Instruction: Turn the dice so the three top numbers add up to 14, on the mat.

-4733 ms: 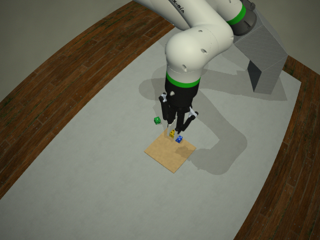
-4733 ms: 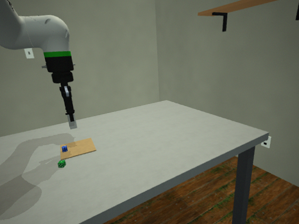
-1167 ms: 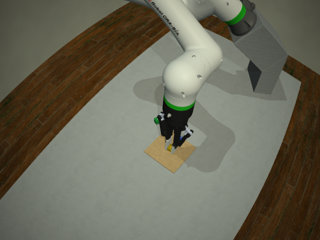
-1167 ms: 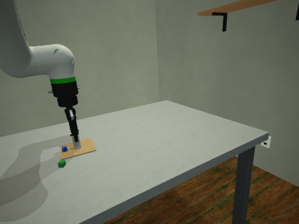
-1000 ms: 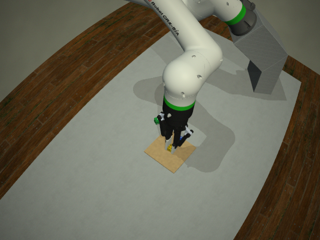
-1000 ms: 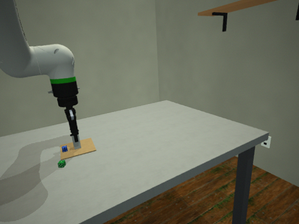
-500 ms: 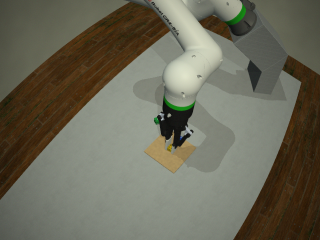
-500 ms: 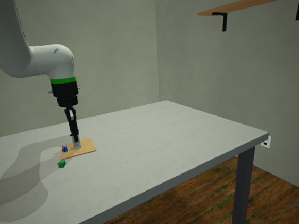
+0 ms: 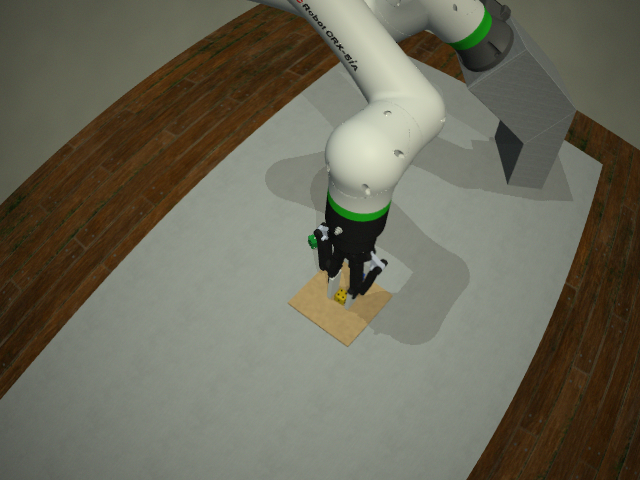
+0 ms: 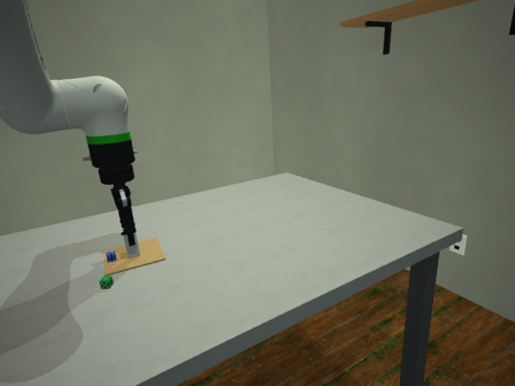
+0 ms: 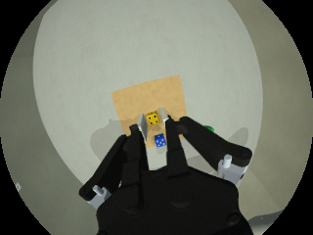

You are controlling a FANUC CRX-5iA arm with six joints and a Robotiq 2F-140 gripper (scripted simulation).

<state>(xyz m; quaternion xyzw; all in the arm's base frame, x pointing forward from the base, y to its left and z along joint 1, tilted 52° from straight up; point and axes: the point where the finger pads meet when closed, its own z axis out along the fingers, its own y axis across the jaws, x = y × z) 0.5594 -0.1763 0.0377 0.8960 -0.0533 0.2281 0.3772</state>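
Now: hand 30 mm above the yellow die. Round my hand: green die (100 mm behind, 90 mm to the right, 30 mm below); then tan mat (40 mm below); then blue die (50 mm behind, 20 mm to the left, 30 mm below).
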